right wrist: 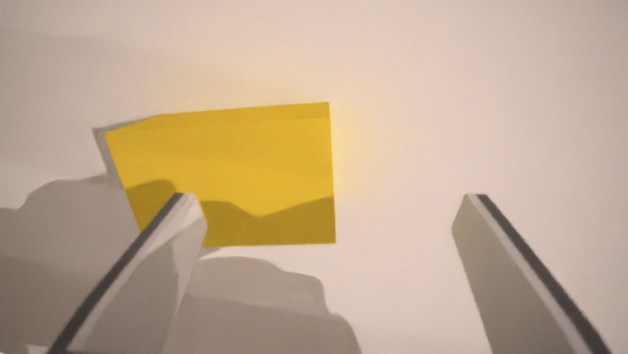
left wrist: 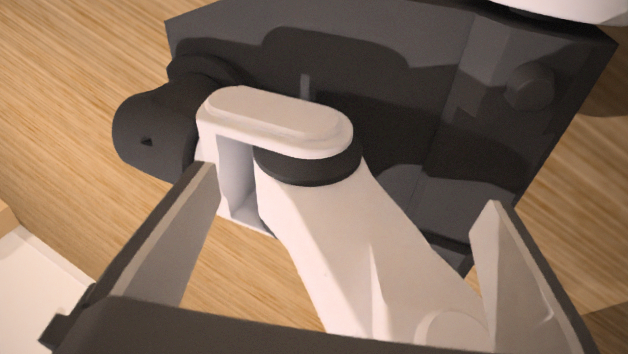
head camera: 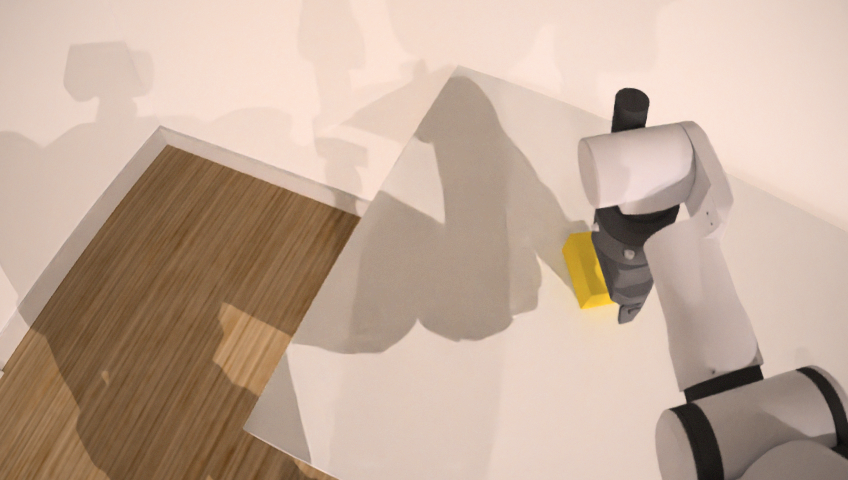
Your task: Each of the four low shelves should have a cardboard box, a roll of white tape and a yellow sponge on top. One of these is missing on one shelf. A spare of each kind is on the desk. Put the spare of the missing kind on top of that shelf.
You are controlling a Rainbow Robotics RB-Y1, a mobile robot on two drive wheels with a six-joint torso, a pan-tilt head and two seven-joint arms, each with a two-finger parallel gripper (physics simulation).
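Frame: origin at the robot's base, x ahead, y left, z up, level; metres.
Where they show: left gripper, between the fingertips: [left wrist: 347, 199]; right gripper, between the fingertips: [right wrist: 326, 211] [head camera: 613, 284].
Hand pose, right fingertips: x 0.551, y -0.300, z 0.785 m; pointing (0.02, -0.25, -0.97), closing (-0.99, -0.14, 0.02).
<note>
After its pixels a point has its place.
A yellow sponge [head camera: 581, 270] {x 0.584, y -0.264, z 0.761 m} [right wrist: 250, 160] {x 0.585, y -0.310, z 0.766 m} lies on the white desk [head camera: 410, 410] {x 0.396, y -0.032, z 0.721 m} [right wrist: 525, 110] {x 0.442, y -0.342, z 0.721 m}. In the head camera view it is partly hidden behind my right gripper [head camera: 629, 315] [right wrist: 327, 212] {x 0.551, y -0.300, z 0.785 m}, which is open and empty above the desk. In the right wrist view the left-hand finger overlaps the sponge's lower part, the sponge's right edge lies between the two fingers, and the right-hand finger is over bare desk. My left gripper [left wrist: 347, 199] {x -0.118, y 0.215, z 0.508 m} is open and empty. The low shelves, a cardboard box and a tape roll cannot be made out in the head camera view.
Wooden floor [head camera: 196, 255] {x 0.998, y 0.643, z 0.001 m} [left wrist: 60, 100] {x -1.397, y -0.283, z 0.001 m} lies left of the desk, bordered by a pale wall [head camera: 238, 53] {x 1.311, y 0.445, z 0.550 m}. The robot's dark base [left wrist: 390, 65] {x -0.159, y 0.144, z 0.170 m} and a white arm-like part [left wrist: 320, 225] {x -0.163, y 0.051, z 0.394 m} show beyond the left fingers. A white surface [left wrist: 35, 295] {x -2.811, y -2.391, z 0.391 m} with a brown corner [left wrist: 6, 219] {x -3.350, y -1.935, z 0.077 m} is at lower left.
</note>
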